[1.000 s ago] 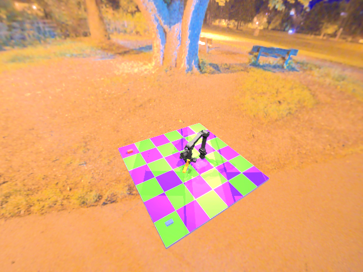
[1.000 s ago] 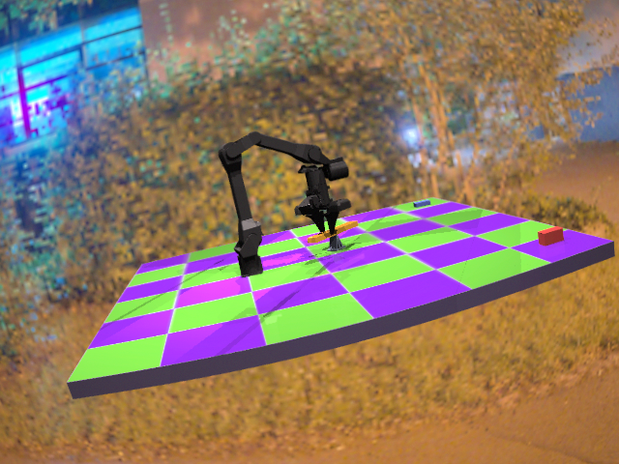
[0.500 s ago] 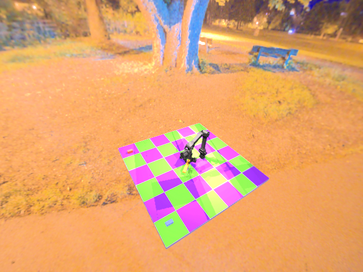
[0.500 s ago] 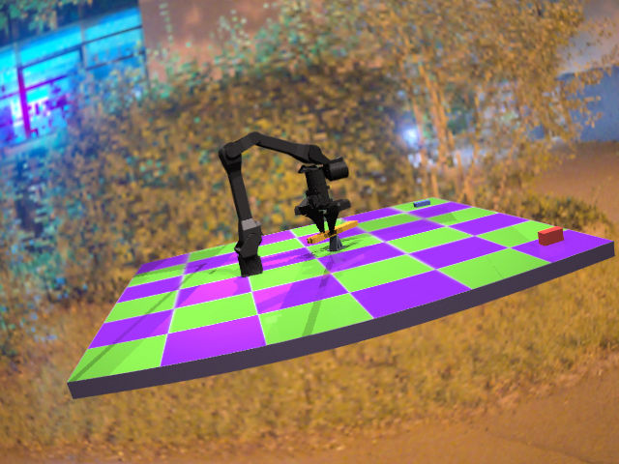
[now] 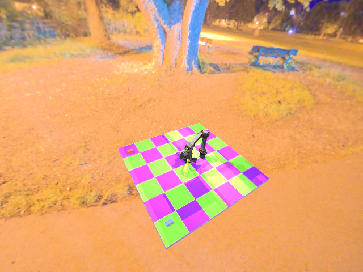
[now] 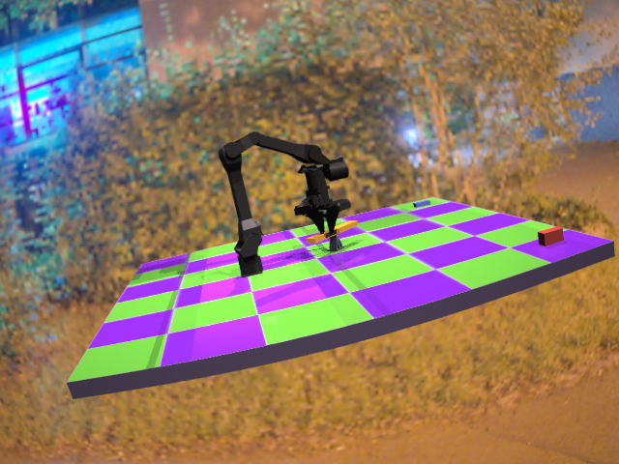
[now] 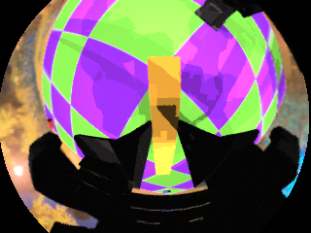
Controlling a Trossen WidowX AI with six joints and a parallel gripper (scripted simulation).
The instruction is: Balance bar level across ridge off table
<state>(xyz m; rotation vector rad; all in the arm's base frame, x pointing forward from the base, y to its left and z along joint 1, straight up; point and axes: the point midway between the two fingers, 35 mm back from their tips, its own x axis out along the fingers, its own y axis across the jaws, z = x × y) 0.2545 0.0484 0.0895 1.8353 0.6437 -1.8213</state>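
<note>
The bar is 20 mm ahead of my gripper tip and 20 mm to the left of it. Also, from my gripper tip: blue block 490 mm ahead, 450 mm to the left, 50 mm below; red block 490 mm ahead, 550 mm to the right, 40 mm below.
</note>
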